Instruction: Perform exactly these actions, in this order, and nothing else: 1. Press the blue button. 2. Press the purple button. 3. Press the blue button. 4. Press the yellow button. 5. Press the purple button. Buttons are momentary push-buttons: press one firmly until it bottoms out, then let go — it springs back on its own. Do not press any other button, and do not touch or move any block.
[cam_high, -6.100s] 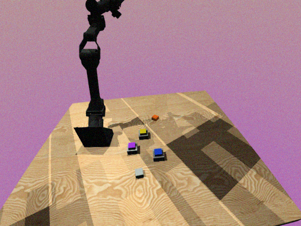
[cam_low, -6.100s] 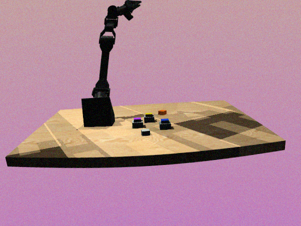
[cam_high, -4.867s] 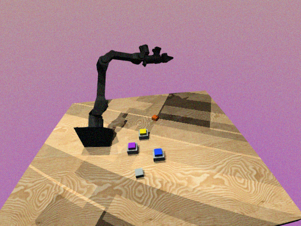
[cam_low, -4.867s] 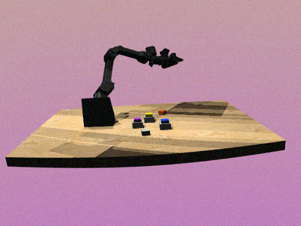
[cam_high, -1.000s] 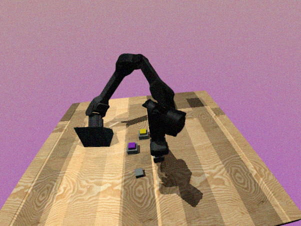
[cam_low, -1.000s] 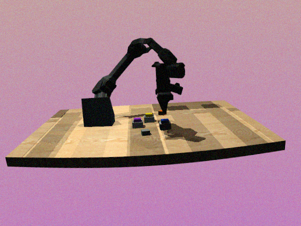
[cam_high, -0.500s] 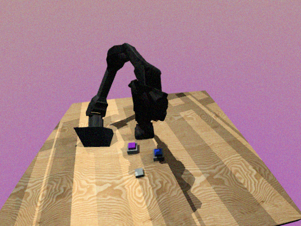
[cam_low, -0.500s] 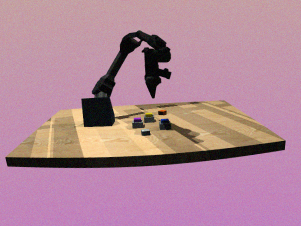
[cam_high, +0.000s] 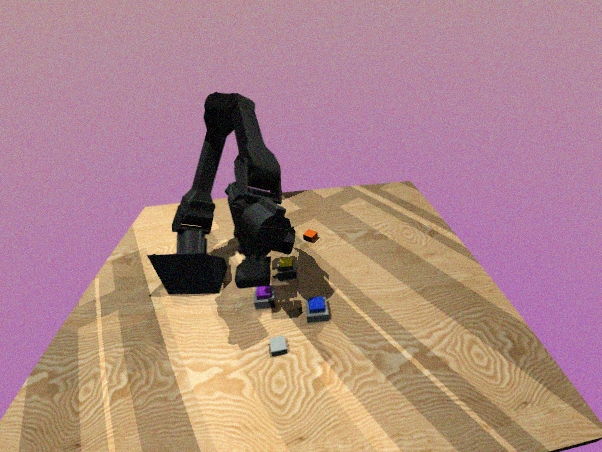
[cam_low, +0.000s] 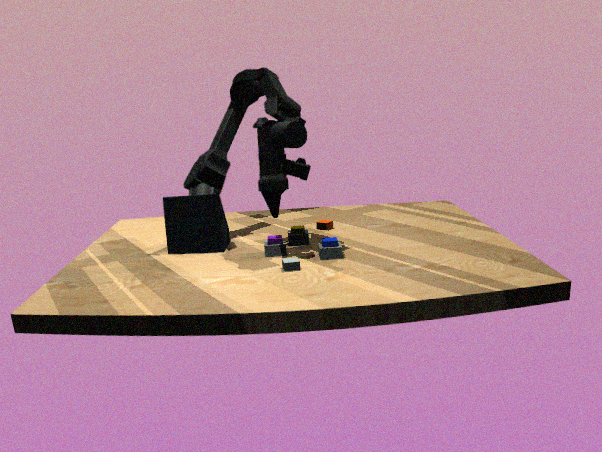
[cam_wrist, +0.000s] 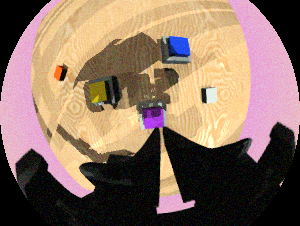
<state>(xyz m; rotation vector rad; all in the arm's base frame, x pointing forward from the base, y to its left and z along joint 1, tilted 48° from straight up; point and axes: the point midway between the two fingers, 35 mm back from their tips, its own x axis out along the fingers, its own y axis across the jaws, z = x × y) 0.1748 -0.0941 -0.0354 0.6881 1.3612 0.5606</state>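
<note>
The purple button is 5 cm below my gripper tip. The rest, counted from my gripper tip: blue button (11 cm ahead, 5 cm to the right, 5 cm below); then yellow button (5 cm ahead, 9 cm to the left, 5 cm below); then small grey block (2 cm ahead, 13 cm to the right, 7 cm below).
</note>
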